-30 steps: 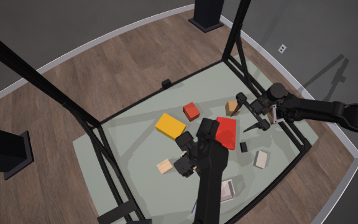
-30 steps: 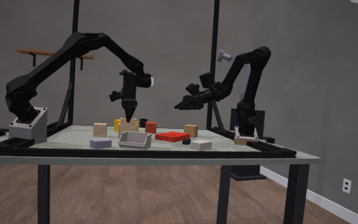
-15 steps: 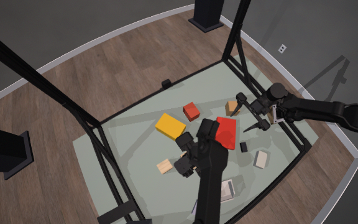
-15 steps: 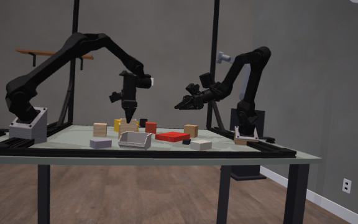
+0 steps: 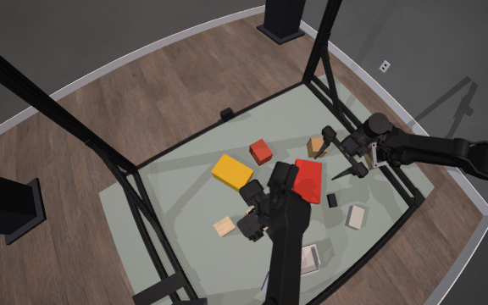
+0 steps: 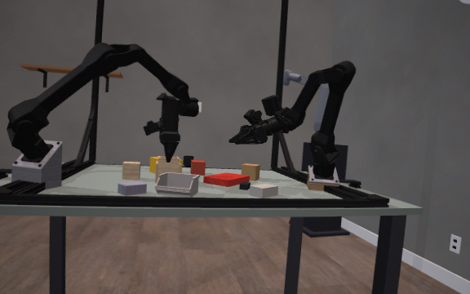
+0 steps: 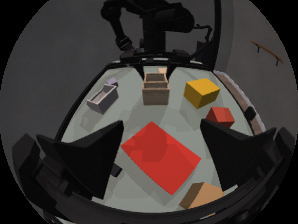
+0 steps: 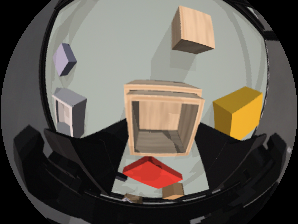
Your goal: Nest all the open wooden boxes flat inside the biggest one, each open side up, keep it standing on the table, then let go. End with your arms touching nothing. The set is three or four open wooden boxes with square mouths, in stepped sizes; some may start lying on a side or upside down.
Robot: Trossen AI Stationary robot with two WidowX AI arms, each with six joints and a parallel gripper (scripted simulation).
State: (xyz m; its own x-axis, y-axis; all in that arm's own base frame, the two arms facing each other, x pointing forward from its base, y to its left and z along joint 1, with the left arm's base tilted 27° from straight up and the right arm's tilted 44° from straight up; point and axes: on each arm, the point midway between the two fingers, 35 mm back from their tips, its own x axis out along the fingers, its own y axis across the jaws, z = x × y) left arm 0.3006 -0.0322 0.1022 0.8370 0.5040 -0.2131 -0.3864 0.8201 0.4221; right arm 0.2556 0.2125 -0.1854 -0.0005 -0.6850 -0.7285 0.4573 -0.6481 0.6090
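The middle-sized wooden box lies 6 cm below my right hand. Round my right hand: yellow block: 18 cm behind, 1 cm to the left, 7 cm below; then small wooden box: 3 cm behind, 12 cm to the right, 8 cm below; then biggest wooden box: 9 cm below.
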